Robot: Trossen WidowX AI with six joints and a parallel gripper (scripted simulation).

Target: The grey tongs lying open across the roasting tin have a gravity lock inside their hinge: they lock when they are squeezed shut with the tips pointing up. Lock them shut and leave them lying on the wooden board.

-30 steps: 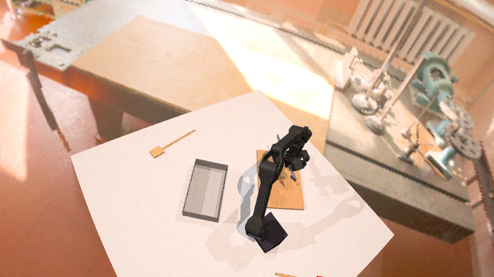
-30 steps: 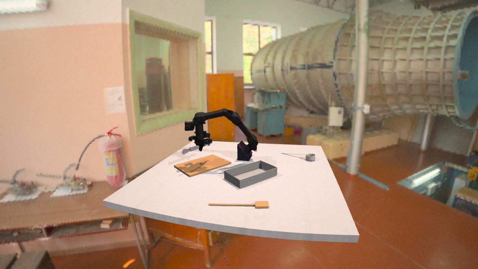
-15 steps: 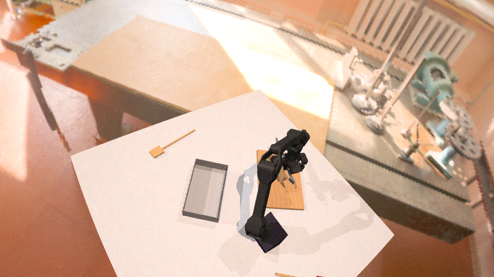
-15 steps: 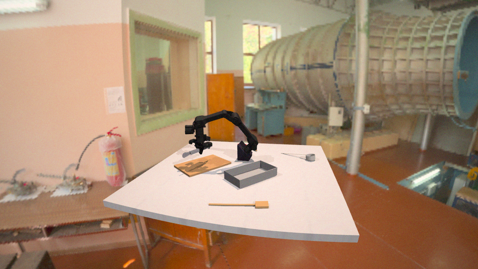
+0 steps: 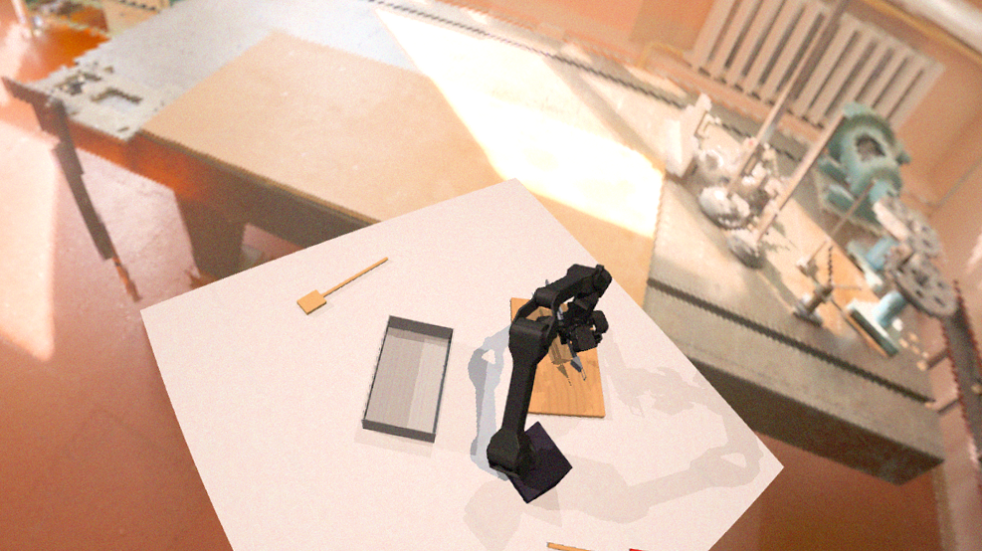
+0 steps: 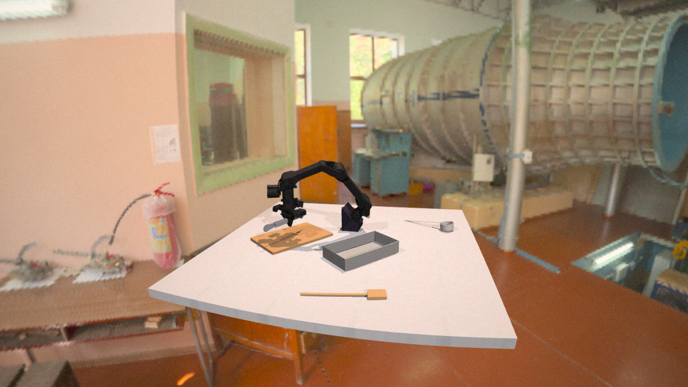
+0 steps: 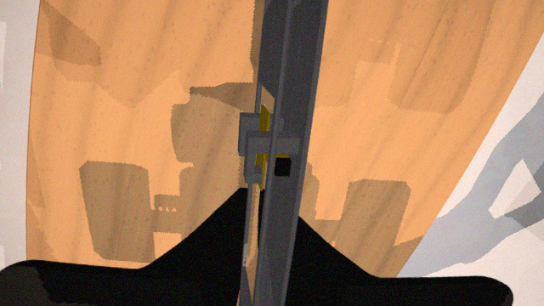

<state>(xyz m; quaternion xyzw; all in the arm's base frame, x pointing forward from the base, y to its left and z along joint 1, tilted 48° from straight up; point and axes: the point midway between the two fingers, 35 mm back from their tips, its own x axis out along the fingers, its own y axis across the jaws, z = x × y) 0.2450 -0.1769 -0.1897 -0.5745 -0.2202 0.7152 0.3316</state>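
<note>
Right now my gripper tip is 6 cm above the wooden board. Round my gripper tip: yellow piece (3 cm behind, 1 cm to the left, 4 cm above); then roasting tin (7 cm ahead, 40 cm to the left, 4 cm below).
</note>
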